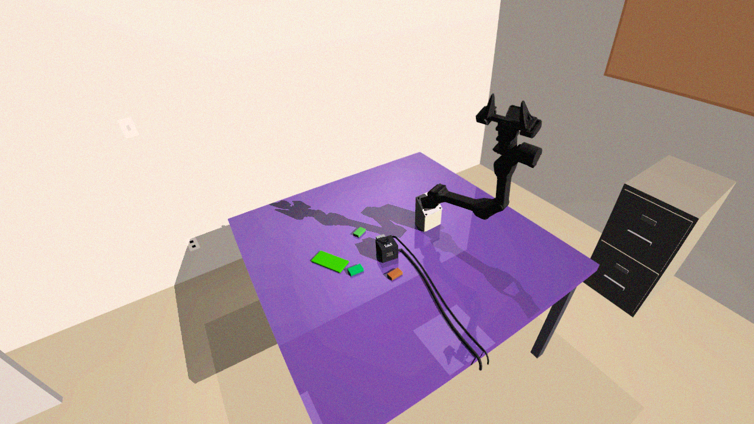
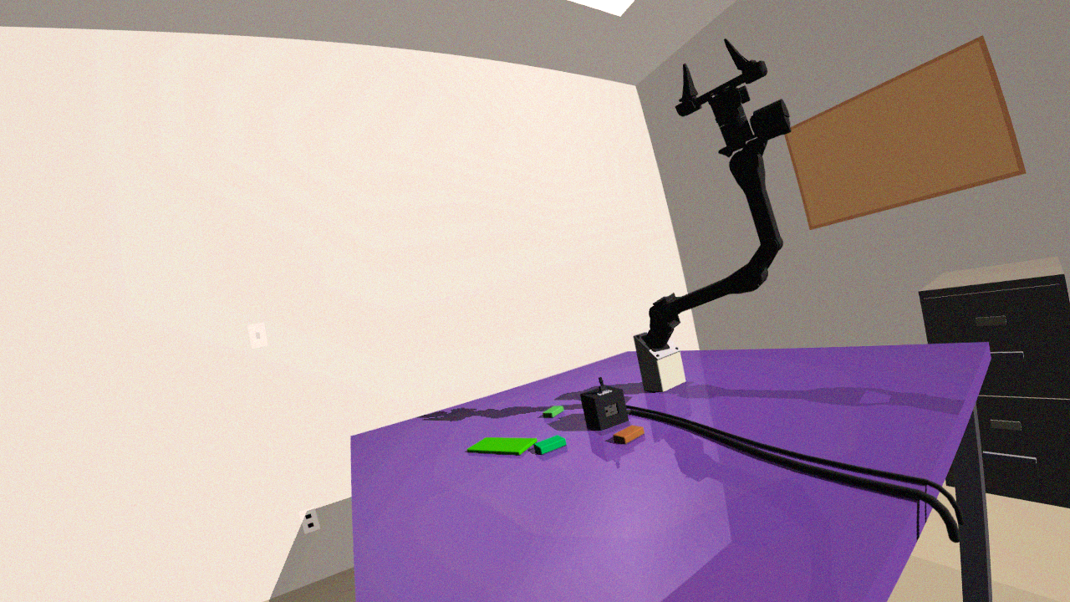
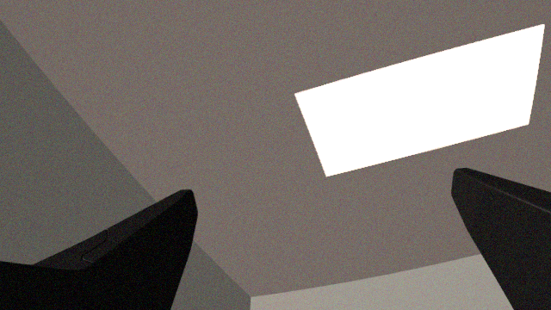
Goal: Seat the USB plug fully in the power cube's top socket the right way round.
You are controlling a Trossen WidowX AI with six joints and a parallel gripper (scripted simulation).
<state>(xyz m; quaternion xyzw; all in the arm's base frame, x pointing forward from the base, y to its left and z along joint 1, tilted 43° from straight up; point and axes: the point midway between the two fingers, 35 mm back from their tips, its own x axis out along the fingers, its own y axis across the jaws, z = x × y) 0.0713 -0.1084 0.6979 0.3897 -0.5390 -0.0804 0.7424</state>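
My gripper tip is 660 mm above the USB plug, 300 mm to the left of it and 240 mm short of it. Also, from my gripper tip: orange block (750 mm below, 270 mm ahead, 190 mm to the right); then teal block (750 mm below, 400 mm ahead, 300 mm to the right); then USB socket (680 mm below, 300 mm to the right, 240 mm ahead).
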